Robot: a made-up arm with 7 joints. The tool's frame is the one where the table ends. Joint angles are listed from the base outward.
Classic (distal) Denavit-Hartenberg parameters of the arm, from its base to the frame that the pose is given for. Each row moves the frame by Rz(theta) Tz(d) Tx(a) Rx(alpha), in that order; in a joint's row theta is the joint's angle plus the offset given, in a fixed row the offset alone. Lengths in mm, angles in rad.
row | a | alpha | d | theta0
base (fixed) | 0 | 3.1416 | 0 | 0
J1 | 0 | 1.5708 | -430.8 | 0
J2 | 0 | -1.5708 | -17.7 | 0
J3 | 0 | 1.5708 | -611.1 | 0
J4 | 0 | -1.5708 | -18.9 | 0
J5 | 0 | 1.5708 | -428.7 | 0
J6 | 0 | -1.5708 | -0.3 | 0
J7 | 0 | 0 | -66.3 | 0
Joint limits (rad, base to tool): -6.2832..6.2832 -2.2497..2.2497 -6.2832..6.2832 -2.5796..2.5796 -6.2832..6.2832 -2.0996..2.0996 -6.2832..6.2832
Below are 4 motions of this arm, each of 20 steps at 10 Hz.
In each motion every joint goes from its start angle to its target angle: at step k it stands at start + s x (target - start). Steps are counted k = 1, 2, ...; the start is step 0. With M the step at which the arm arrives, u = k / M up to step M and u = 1 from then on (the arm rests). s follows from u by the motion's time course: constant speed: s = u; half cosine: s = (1 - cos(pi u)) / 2; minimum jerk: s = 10 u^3 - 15 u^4 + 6 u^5.
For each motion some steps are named. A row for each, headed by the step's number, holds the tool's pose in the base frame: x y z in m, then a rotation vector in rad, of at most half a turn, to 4 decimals.
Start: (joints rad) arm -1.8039 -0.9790 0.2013 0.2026 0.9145 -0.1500 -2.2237
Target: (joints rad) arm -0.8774 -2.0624 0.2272 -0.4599 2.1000 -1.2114 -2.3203
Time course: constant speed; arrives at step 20
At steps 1, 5, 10, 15, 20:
1: 0.2084 -0.8835 1.0558 -0.5280 -2.5858 -1.3376
5: 0.0151 -1.0413 0.7869 -1.1840 -2.0962 -1.8293
10: -0.2661 -1.0557 0.4271 -1.8377 -1.2271 -2.1292
15: -0.4883 -0.8866 0.0874 -2.1585 -0.2990 -2.0777
20: -0.5743 -0.6048 -0.1969 -2.1287 0.3998 -1.8238

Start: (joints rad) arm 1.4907 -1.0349 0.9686 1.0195 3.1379 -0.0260 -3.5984
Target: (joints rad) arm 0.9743 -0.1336 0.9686 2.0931 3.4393 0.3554 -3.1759
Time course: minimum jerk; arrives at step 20
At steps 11, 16, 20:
11: -0.4185 -0.1208 1.0688 -1.2524 1.5257 0.2965
16: -0.2455 -0.3505 0.8803 -0.9446 1.3517 1.0320
20: -0.2143 -0.3679 0.8443 -0.8925 1.3166 1.1522

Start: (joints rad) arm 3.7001 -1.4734 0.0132 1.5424 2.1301 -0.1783 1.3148
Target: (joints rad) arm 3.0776 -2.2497 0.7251 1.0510 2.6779 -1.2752 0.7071
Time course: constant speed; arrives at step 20
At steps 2, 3, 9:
2: 0.5827 -0.2445 0.9329 -2.7617 1.1635 -0.1850
3: 0.6221 -0.2258 0.9047 -2.7736 1.1218 -0.1469
9: 0.8056 -0.0605 0.6920 -2.8895 0.8736 0.0115

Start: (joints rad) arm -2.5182 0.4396 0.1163 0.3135 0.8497 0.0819 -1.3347
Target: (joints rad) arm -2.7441 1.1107 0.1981 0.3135 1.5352 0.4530 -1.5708
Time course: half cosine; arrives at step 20
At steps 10, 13, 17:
10: -0.7141 0.4884 1.0955 0.5932 1.9559 -0.7094
13: -0.8130 0.4974 0.9596 0.7109 1.7803 -0.6901
17: -0.8918 0.4886 0.8197 0.8242 1.6325 -0.6337

